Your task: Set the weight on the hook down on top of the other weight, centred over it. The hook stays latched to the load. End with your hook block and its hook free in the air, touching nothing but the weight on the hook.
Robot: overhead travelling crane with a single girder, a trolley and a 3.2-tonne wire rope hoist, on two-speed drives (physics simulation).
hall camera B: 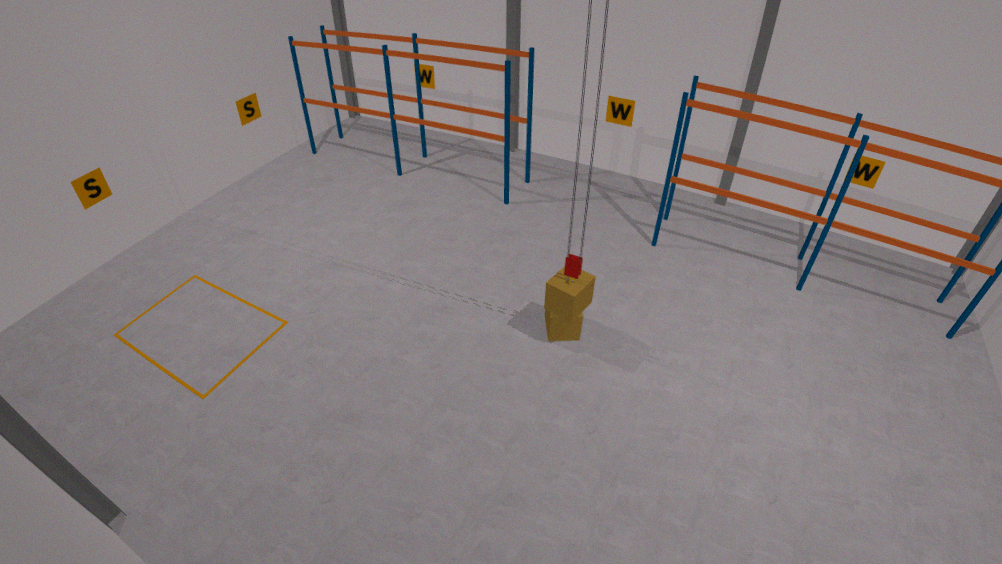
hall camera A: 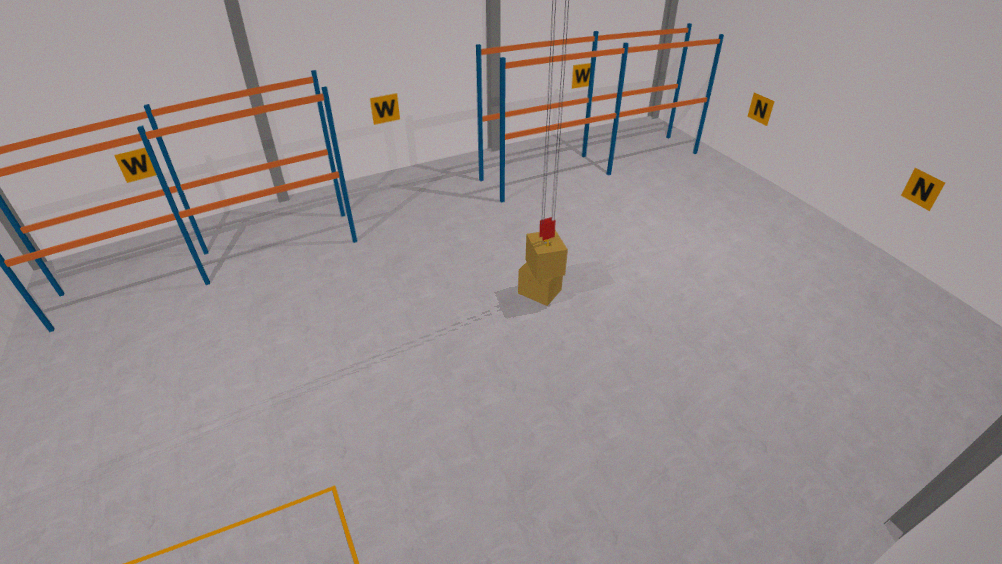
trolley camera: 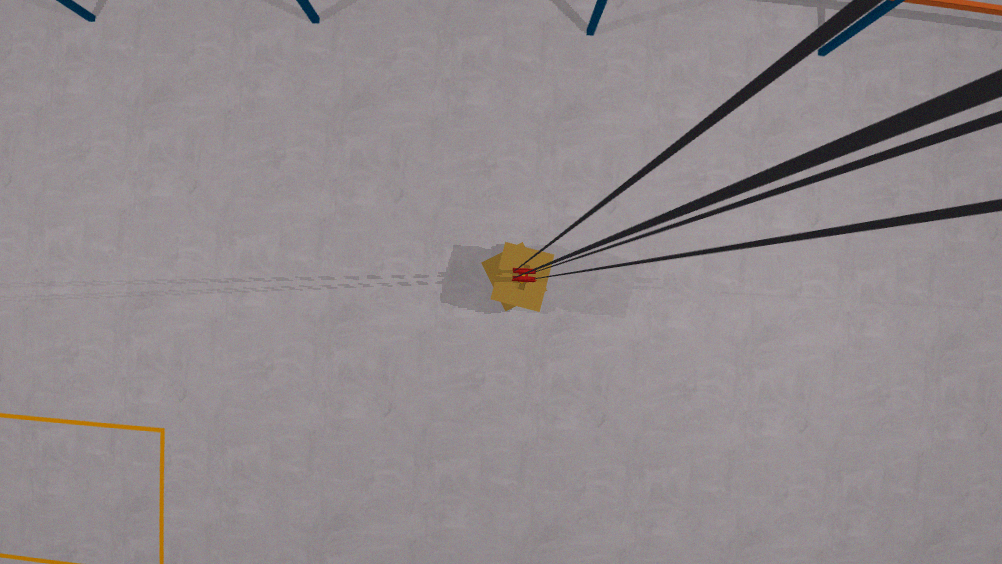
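Observation:
The upper weight, a yellow block, hangs upright from my hook, over the other weight, a yellow block on the floor. The upper one is turned relative to the lower one. In the trolley camera view it sits to the right, and the lower one shows past its left side. I cannot tell if the two touch or a small gap remains. My red hook block is above the upper weight, ropes straight. The hook is latched to it; the latch itself is too small to see.
Blue and orange racks stand along the W wall, away from the weights. A second rack stands beside them. A yellow outlined square is marked on the floor. Grey columns stand at the walls.

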